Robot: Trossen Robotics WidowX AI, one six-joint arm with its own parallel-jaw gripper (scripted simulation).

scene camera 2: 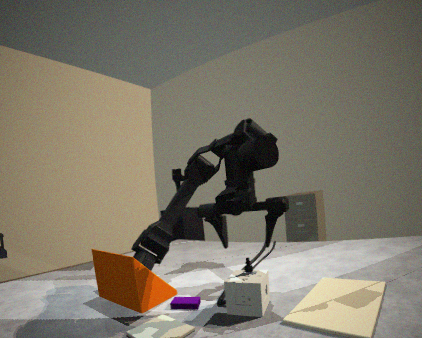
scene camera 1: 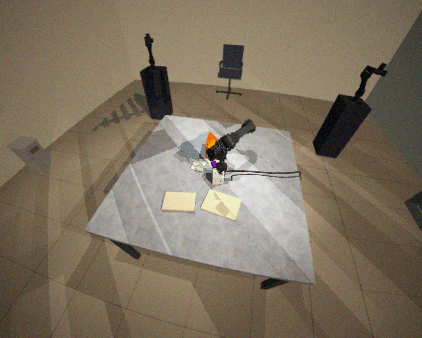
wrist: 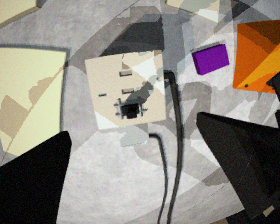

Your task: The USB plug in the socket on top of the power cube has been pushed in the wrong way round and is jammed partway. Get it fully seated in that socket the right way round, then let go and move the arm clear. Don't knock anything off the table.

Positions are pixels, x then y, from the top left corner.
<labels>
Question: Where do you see a purple block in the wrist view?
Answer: At 206, 60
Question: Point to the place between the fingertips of the gripper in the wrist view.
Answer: At 134, 128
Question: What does the gripper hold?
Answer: Nothing.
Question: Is the gripper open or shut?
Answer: Open.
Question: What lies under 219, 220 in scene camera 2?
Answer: The gripper.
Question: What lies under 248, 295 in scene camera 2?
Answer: A power cube.
</labels>
